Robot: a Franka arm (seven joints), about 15 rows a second.
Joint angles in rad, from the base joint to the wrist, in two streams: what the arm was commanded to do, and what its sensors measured. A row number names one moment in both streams.
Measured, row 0:
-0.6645, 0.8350, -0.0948, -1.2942, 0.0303, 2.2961, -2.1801
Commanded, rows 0 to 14:
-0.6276, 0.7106, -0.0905, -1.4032, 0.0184, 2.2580, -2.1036
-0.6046, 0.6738, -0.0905, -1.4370, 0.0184, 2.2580, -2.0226
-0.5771, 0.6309, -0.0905, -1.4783, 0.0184, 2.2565, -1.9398
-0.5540, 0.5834, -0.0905, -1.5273, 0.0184, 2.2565, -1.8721
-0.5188, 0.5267, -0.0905, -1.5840, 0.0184, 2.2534, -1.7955
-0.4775, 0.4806, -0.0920, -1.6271, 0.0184, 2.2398, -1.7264
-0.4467, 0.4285, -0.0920, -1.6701, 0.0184, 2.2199, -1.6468
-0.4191, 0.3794, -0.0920, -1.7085, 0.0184, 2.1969, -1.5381
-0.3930, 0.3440, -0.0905, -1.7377, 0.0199, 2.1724, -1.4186
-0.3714, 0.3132, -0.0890, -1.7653, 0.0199, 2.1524, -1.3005
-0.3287, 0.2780, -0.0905, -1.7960, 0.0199, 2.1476, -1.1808
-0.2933, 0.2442, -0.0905, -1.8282, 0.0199, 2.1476, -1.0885
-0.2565, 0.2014, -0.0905, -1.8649, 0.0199, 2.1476, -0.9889
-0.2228, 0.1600, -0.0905, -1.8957, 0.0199, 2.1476, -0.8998
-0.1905, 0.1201, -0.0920, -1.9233, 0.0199, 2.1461, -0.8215
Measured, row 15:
-0.2439, 0.2360, -0.0848, -1.8177, 0.0303, 2.1455, -0.9689
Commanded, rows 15 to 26:
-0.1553, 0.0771, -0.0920, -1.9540, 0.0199, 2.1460, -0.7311
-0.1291, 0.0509, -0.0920, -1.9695, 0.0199, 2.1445, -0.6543
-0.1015, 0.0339, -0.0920, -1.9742, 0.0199, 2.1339, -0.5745
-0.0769, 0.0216, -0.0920, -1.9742, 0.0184, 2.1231, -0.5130
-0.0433, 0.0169, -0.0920, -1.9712, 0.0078, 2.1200, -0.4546
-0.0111, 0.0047, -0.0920, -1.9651, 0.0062, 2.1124, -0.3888
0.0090, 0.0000, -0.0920, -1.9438, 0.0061, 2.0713, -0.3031
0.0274, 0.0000, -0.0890, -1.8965, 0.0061, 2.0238, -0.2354
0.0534, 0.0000, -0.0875, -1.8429, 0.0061, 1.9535, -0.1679
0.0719, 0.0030, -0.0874, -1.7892, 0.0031, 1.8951, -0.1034
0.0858, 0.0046, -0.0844, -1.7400, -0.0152, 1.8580, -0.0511
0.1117, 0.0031, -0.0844, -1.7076, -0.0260, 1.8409, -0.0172
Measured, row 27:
0.0785, 0.0014, -0.0818, -1.8001, 0.0082, 1.9166, -0.1060
